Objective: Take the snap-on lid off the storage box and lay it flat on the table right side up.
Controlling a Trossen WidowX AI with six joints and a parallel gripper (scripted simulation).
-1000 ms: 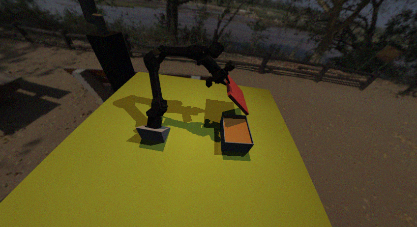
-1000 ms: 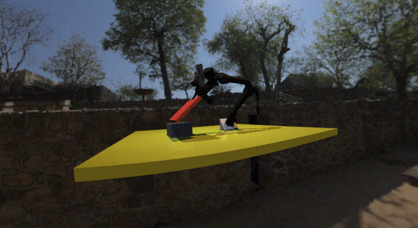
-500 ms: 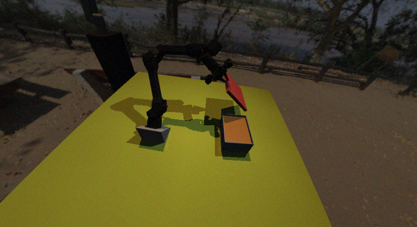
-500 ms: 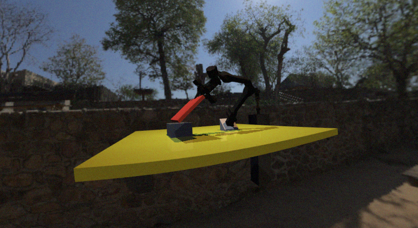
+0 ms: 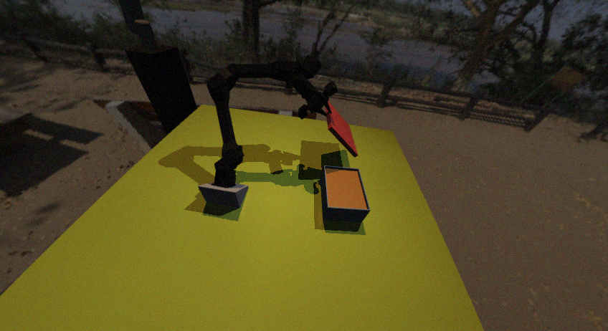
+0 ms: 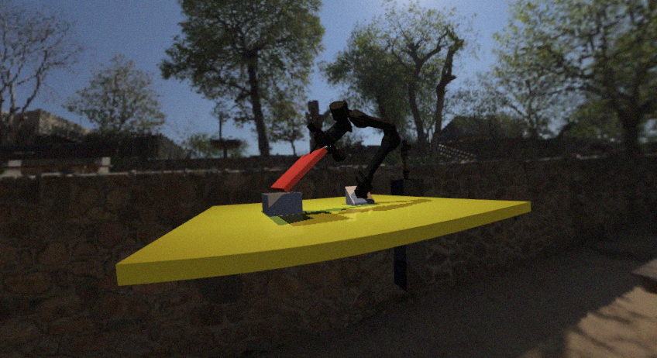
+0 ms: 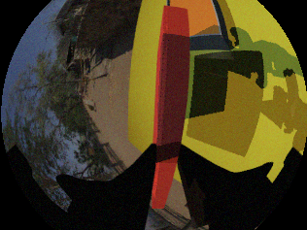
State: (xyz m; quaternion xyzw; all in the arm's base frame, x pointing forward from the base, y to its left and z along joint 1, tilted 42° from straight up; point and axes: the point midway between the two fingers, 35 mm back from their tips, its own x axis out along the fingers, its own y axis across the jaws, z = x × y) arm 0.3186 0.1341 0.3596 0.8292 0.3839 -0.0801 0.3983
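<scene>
My gripper tip is 60 mm short of the red lid, 50 mm above it and 10 mm to the right of it. The rest, counted from my gripper tip: storage box (250 mm to the right, 190 mm below, 110 mm ahead).
</scene>
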